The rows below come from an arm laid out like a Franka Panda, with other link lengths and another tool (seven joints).
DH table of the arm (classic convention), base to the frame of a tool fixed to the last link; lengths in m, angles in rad. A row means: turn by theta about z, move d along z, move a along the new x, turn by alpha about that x. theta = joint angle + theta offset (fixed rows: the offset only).
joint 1: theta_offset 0  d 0.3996  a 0  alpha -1.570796
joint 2: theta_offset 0  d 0  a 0  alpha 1.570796
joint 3: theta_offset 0  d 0.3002  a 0.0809  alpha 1.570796
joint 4: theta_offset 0  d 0  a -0.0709  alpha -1.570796
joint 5: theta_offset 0  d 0.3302  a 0  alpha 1.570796
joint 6: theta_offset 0  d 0  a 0.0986  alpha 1.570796
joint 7: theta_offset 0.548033  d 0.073  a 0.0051  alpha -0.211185
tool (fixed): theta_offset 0  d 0.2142  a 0  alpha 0
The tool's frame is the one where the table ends.
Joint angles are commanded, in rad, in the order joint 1, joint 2, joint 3, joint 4, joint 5, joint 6, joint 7. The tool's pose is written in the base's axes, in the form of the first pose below.
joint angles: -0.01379 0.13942 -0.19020 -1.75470 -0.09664 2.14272 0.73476
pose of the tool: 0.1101 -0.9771 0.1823 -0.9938 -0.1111 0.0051 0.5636 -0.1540 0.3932
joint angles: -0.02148 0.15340 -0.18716 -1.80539 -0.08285 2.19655 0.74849
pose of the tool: 0.0935 -0.9819 0.1646 -0.9956 -0.0932 0.0094 0.5615 -0.1525 0.3679
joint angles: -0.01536 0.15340 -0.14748 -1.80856 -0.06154 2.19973 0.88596
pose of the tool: -0.0039 -0.9939 0.1106 -0.9999 0.0024 -0.0142 0.5670 -0.1165 0.3644
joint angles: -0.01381 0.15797 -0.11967 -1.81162 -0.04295 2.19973 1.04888
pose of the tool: -0.1401 -0.9887 0.0524 -0.9900 0.1392 -0.0208 0.5690 -0.0888 0.3589
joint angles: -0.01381 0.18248 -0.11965 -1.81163 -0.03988 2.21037 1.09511
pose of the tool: -0.1846 -0.9819 0.0423 -0.9828 0.1844 -0.0092 0.5708 -0.0864 0.3459
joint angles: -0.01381 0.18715 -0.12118 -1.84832 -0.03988 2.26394 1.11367
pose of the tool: -0.2021 -0.9787 0.0373 -0.9793 0.2014 -0.0221 0.5721 -0.0864 0.3331
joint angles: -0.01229 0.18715 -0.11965 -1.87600 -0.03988 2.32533 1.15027
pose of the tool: -0.2320 -0.9724 0.0239 -0.9715 0.2304 -0.0565 0.5789 -0.0834 0.3280
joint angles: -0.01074 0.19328 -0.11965 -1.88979 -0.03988 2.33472 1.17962
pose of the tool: -0.2576 -0.9661 0.0181 -0.9654 0.2565 -0.0468 0.5762 -0.0809 0.3193
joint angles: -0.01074 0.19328 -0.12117 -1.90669 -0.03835 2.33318 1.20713
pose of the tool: -0.2856 -0.9583 0.0130 -0.9581 0.2851 -0.0289 0.5698 -0.0796 0.3116
